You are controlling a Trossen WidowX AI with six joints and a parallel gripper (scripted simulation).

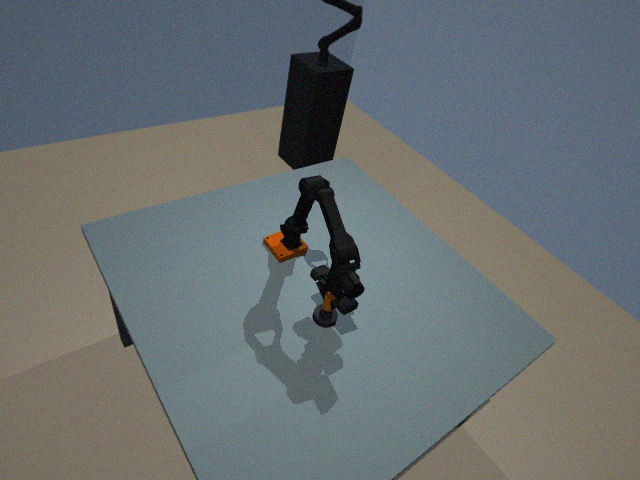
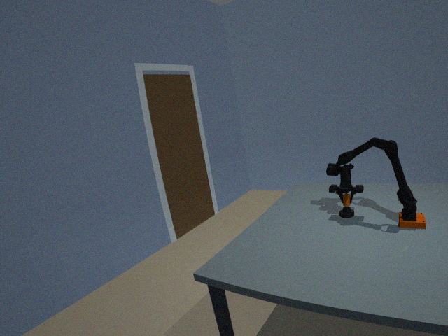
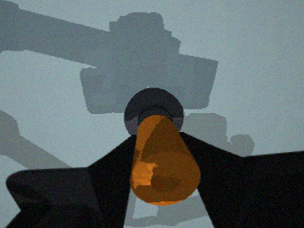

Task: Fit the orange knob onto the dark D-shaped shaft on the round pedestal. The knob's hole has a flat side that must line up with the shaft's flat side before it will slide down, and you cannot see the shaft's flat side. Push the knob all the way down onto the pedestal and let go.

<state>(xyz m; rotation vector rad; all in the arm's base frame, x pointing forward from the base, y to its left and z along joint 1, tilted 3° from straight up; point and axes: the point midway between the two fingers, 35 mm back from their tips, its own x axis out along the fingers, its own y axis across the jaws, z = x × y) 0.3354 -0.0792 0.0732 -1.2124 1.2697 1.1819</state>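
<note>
The orange knob lies 20 mm above my gripper tip. Round my gripper tip: dark round pedestal 40 mm below.
</note>
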